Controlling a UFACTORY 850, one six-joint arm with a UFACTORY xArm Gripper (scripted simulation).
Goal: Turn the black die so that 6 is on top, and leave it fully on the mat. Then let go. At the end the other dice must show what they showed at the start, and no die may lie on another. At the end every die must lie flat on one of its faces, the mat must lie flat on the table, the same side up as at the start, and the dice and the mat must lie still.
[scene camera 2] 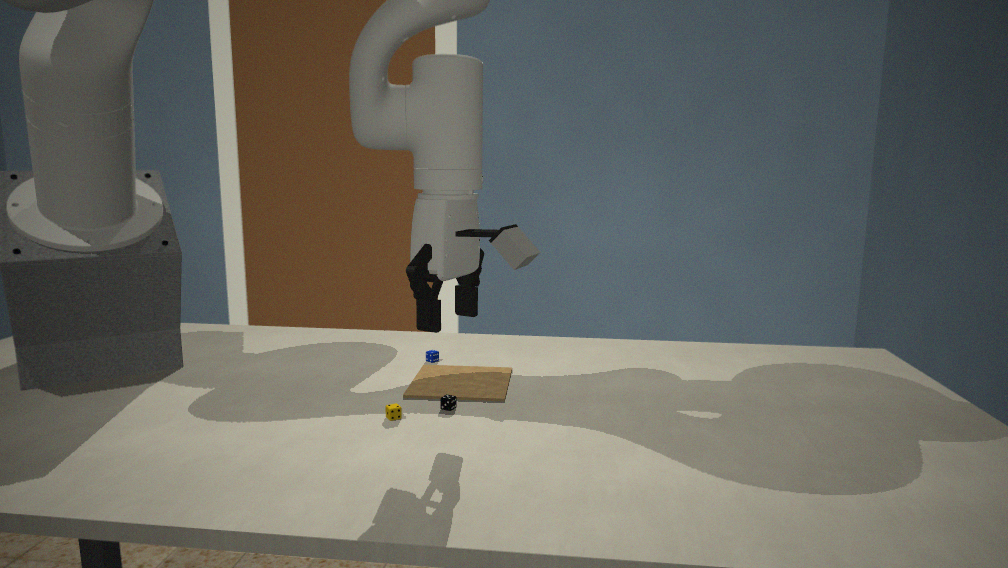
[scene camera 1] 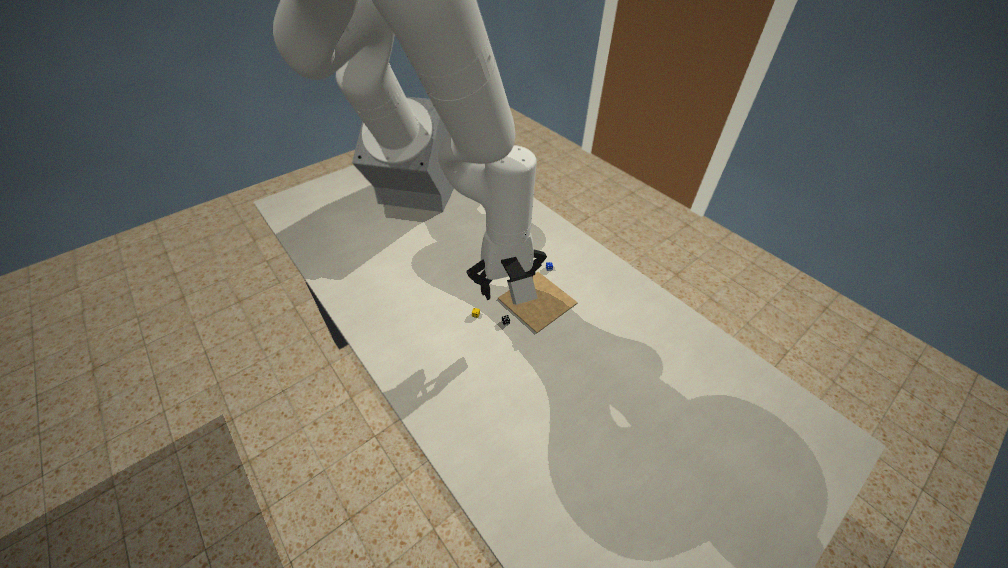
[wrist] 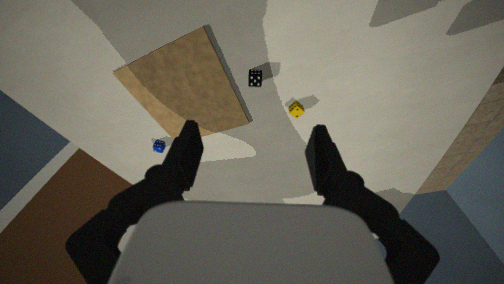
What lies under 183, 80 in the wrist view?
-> A tan square mat.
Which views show the tan square mat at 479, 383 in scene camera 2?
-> Scene camera 2, scene camera 1 and the wrist view: all of them.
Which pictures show the gripper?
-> Scene camera 2, scene camera 1 and the wrist view: all of them.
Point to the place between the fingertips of the gripper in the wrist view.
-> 254, 136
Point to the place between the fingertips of the gripper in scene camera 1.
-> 506, 290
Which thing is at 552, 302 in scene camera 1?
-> A tan square mat.
